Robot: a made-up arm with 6 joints. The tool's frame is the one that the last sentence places.
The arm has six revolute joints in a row. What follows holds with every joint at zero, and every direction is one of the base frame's.
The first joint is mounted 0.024 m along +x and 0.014 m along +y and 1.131 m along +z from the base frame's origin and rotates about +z.
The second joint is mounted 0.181 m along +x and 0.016 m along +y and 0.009 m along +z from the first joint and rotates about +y.
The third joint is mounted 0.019 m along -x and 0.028 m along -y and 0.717 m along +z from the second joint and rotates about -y.
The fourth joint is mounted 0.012 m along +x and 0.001 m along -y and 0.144 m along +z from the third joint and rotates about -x.
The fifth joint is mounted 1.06 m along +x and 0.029 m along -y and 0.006 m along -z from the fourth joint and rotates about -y.
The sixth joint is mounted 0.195 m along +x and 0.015 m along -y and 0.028 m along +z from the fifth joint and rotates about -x.
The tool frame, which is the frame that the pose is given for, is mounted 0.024 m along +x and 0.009 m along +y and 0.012 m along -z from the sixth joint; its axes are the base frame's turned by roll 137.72, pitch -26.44 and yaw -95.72 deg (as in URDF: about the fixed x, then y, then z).
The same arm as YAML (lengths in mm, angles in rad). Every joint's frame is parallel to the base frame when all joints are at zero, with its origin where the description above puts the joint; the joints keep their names.
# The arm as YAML. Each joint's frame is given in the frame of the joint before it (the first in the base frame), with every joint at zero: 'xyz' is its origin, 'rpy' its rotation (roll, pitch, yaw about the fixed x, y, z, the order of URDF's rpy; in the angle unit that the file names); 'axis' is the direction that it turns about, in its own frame. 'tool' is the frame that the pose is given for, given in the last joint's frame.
units:
  length: mm
  angle: rad
joints:
  - name: joint 1
    type: revolute
    origin:
      xyz: [24.0, 14.0, 1131.0]
      rpy: [0.0, 0.0, 0.0]
    axis: "+z"
  - name: joint 2
    type: revolute
    origin:
      xyz: [181.0, 16.0, 9.0]
      rpy: [0.0, 0.0, 0.0]
    axis: "+y"
  - name: joint 3
    type: revolute
    origin:
      xyz: [-19.0, -28.0, 717.0]
      rpy: [0.0, 0.0, 0.0]
    axis: "-y"
  - name: joint 4
    type: revolute
    origin:
      xyz: [12.0, -1.0, 144.0]
      rpy: [0.0, 0.0, 0.0]
    axis: "-x"
  - name: joint 5
    type: revolute
    origin:
      xyz: [1060.0, -29.0, -6.0]
      rpy: [0.0, 0.0, 0.0]
    axis: "-y"
  - name: joint 6
    type: revolute
    origin:
      xyz: [195.0, -15.0, 28.0]
      rpy: [0.0, 0.0, 0.0]
    axis: "-x"
tool:
  origin:
    xyz: [24.0, 9.0, -12.0]
    rpy: [2.4037, -0.4615, -1.6706]

